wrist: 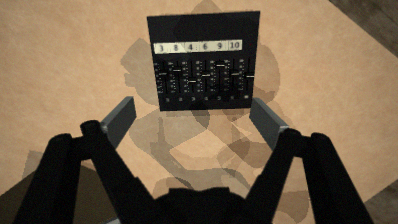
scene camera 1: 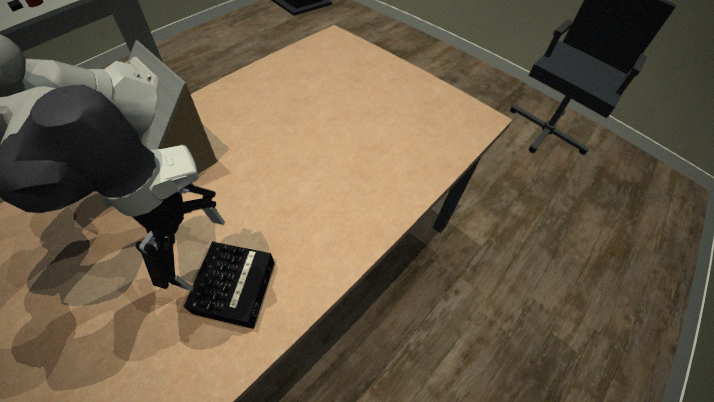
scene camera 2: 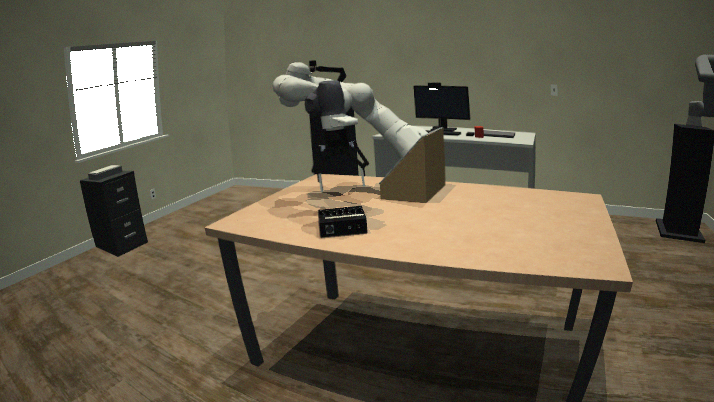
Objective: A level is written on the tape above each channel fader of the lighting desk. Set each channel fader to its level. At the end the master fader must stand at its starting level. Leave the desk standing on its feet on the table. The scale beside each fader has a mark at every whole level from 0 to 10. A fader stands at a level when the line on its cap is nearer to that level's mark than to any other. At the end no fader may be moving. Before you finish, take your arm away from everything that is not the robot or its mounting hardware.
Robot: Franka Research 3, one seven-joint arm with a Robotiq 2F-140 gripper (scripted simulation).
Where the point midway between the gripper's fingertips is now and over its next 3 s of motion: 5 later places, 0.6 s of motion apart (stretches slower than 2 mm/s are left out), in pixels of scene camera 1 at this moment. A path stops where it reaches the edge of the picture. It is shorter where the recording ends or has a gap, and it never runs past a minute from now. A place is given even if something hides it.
My gripper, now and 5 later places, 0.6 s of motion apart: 203, 253; 205, 255; 208, 253; 208, 253; 199, 256; 183, 256
